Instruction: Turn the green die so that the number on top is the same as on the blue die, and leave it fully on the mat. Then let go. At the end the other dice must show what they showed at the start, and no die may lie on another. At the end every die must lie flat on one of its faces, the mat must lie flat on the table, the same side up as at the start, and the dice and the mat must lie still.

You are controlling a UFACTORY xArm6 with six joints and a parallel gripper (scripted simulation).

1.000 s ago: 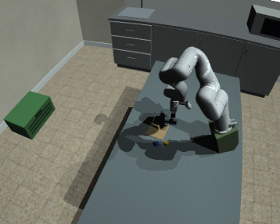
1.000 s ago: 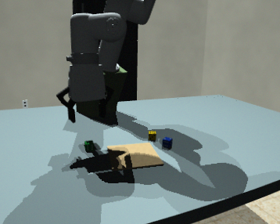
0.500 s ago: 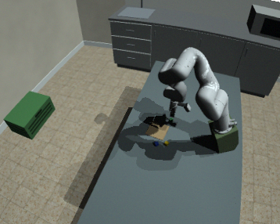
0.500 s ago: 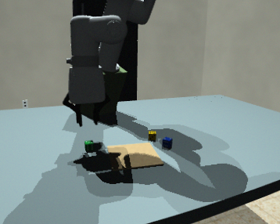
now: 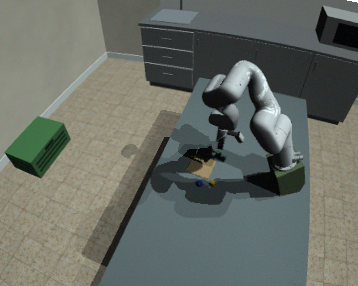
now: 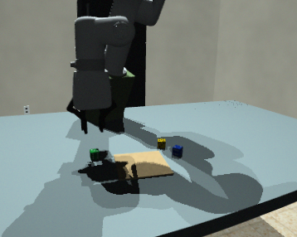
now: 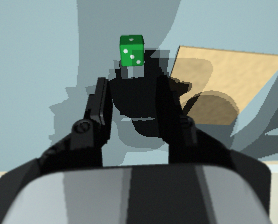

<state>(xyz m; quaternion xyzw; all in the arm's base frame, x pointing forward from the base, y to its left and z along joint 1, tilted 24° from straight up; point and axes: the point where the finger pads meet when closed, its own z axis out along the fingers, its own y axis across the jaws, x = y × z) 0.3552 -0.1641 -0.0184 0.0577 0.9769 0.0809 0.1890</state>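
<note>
Right now my hand is 9 cm above the green die. From my hand the other things lie so: yellow die 22 cm to the left, 9 cm below, 1 cm ahead; then tan mat 11 cm to the left, 10 cm below, 9 cm ahead; then blue die 24 cm to the left, 9 cm below, 8 cm ahead.
</note>
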